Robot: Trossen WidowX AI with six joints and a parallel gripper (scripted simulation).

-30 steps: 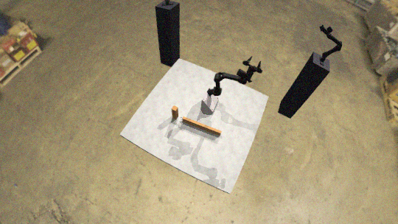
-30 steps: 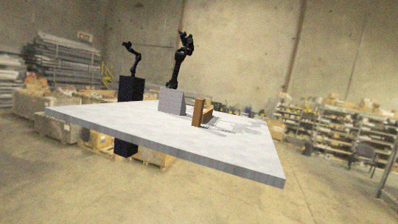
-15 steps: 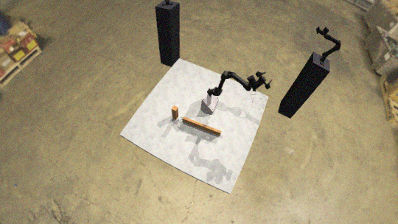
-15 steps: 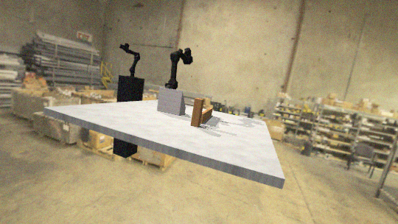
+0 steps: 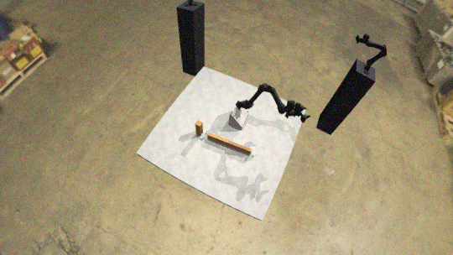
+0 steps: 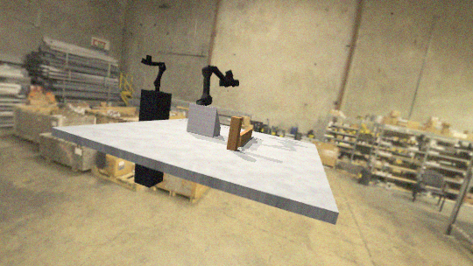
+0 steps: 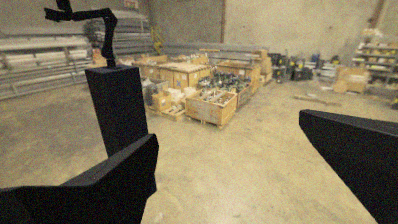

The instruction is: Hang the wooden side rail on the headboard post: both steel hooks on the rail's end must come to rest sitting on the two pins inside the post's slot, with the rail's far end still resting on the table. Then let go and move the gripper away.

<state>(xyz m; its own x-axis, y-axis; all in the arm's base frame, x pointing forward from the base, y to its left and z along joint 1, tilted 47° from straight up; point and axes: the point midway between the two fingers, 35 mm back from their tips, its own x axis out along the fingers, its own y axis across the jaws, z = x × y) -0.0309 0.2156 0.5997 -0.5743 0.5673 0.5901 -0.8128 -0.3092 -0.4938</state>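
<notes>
My gripper tip is now 830 mm to the left of the wooden headboard post, 430 mm short of it and 330 mm above it.
</notes>
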